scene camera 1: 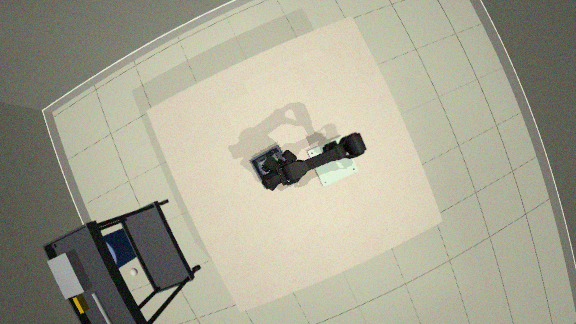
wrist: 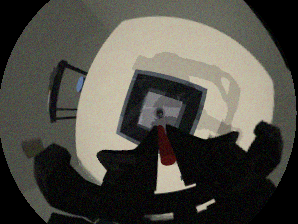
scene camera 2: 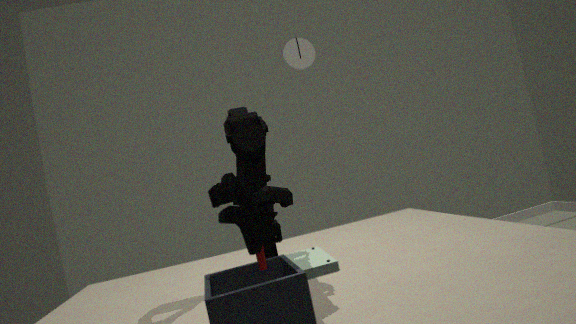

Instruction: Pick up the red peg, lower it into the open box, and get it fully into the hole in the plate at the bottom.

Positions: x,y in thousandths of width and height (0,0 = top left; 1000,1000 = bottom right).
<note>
In view: the gripper (scene camera 2: 442,785), a dark-blue box (wrist: 649,431) and a grey plate (wrist: 522,458).
The gripper is seen too in the wrist view (wrist: 542,569). Scene camera 2 does not show the grey plate, which is hidden by the dark-blue box.
</note>
